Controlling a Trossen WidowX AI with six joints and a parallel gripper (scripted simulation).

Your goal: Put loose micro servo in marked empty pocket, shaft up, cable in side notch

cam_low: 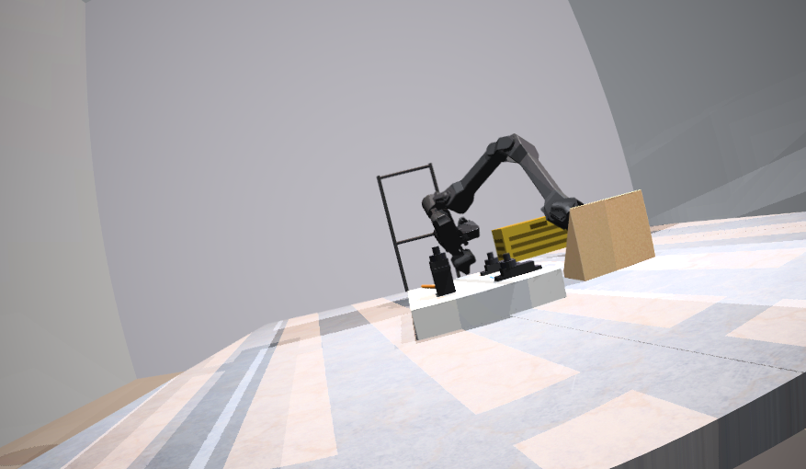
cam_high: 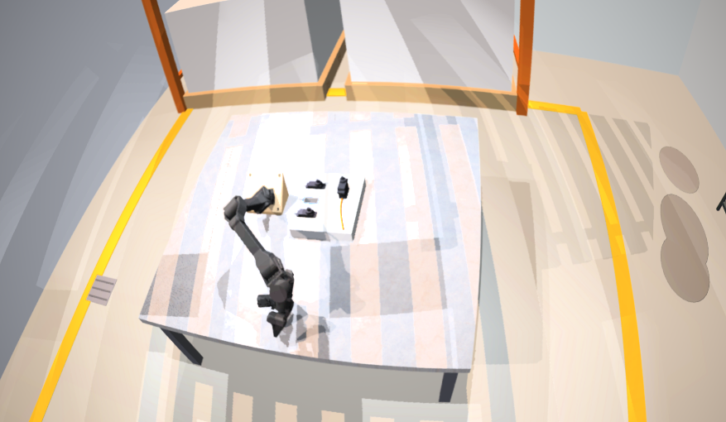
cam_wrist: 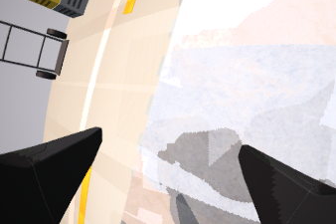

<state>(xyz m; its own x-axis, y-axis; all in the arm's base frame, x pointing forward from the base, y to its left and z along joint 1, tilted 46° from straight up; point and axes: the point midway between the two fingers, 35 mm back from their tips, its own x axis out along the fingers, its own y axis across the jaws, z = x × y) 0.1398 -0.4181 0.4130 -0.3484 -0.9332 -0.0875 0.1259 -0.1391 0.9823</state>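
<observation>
My gripper tip is now 580 mm to the right of the white deck block, 160 mm short of it and 20 mm above it.
</observation>
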